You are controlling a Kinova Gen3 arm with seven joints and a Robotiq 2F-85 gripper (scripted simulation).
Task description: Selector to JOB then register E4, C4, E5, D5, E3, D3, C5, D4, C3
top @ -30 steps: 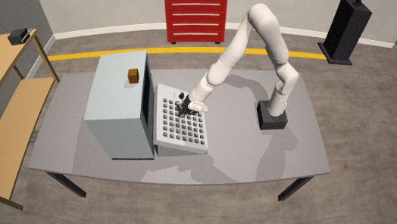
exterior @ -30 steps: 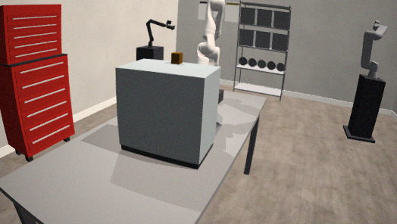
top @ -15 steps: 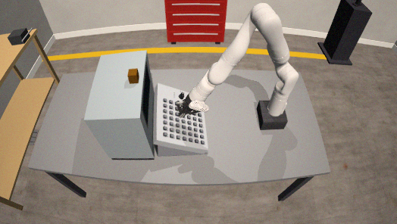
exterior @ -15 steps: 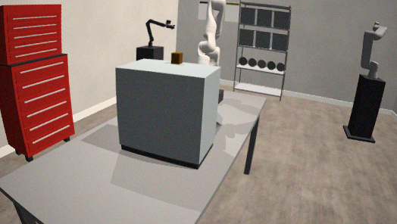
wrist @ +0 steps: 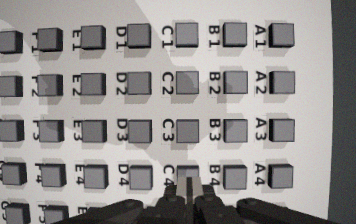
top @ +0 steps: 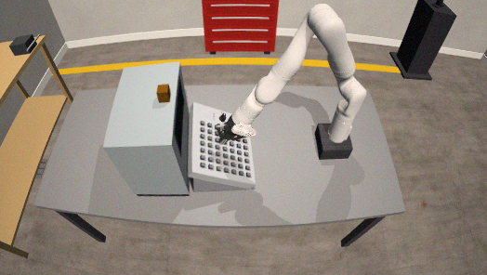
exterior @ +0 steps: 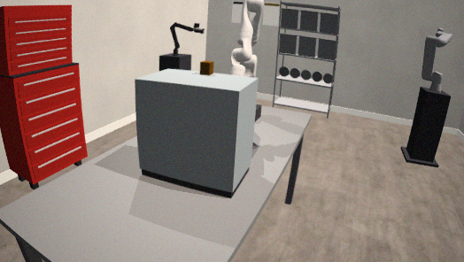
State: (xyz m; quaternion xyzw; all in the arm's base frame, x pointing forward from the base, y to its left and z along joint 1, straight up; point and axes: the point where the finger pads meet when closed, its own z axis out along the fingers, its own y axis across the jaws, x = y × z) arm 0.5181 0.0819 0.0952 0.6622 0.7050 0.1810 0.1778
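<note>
Now: the key C4 5 cm below my hand and 3 cm ahead of it. From my hand the other things lie so: key D4 (6 cm below); then key B4 (5 cm ahead, 3 cm below); then key (5 cm below, 4 cm to the left, 2 cm ahead).
</note>
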